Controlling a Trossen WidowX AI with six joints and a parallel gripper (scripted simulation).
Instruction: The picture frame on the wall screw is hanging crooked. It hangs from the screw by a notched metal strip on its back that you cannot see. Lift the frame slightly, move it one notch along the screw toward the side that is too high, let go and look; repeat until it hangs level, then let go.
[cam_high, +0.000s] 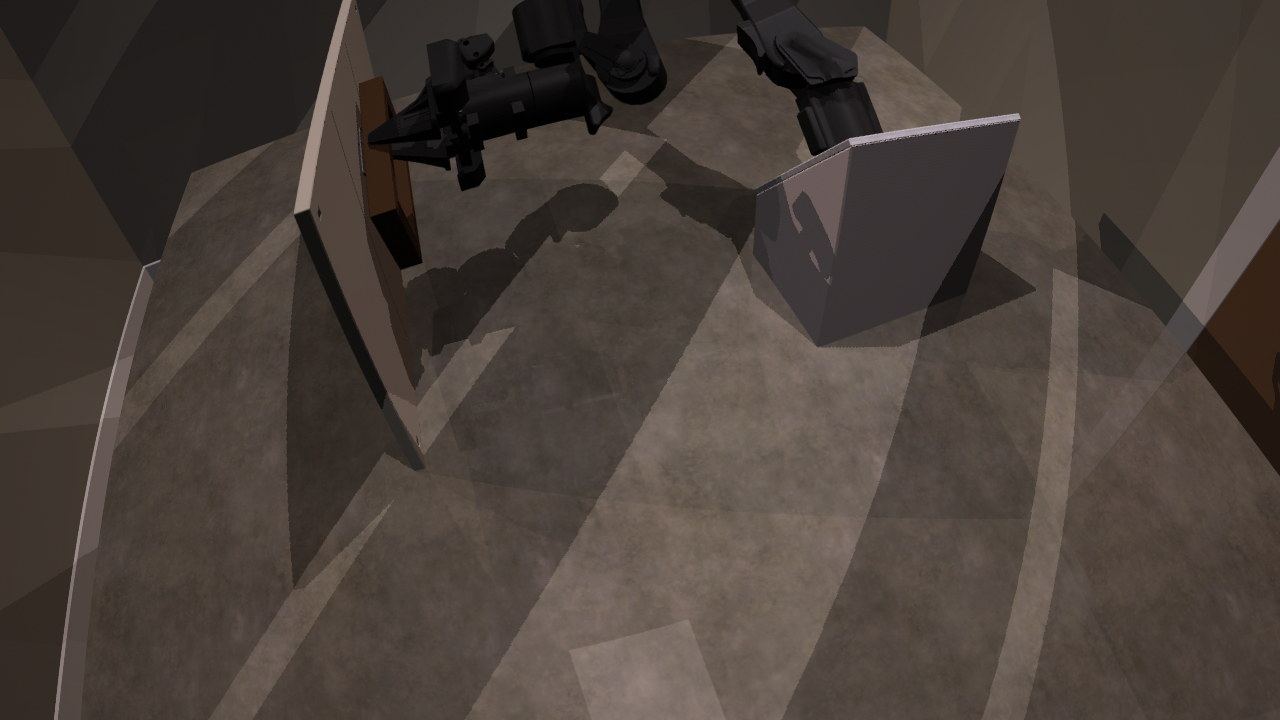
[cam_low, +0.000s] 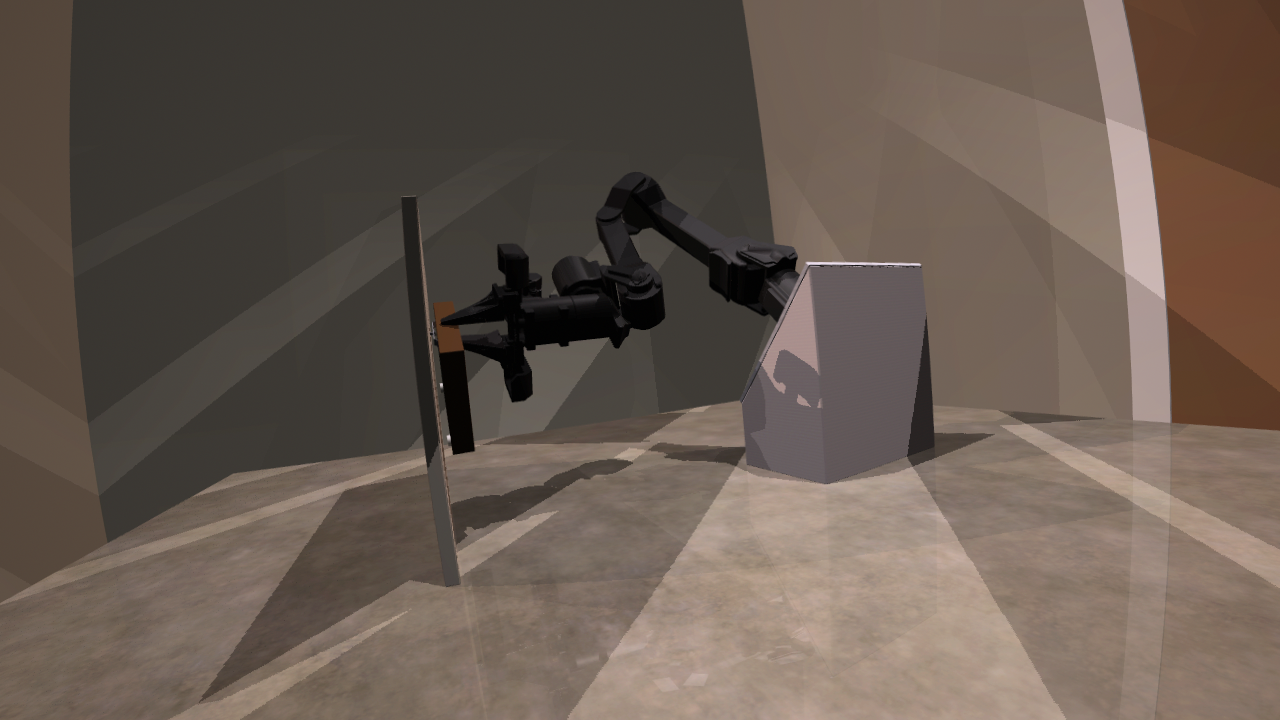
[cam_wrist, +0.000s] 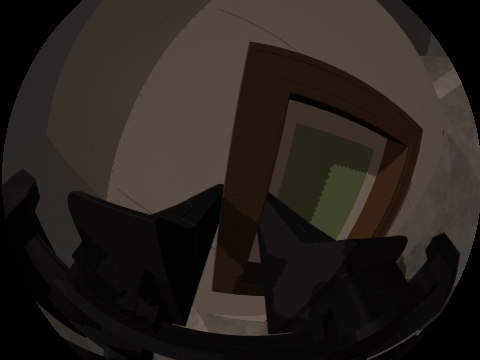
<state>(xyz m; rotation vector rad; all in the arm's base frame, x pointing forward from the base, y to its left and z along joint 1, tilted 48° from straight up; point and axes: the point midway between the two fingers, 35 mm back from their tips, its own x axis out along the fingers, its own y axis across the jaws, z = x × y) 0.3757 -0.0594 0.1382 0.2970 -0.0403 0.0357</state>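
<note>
Right now the brown wooden picture frame is 50 mm below my gripper tip and 20 mm to the right of it. From my gripper tip the other things lie so: wall panel 60 mm below, 10 mm to the right, 10 mm ahead.
</note>
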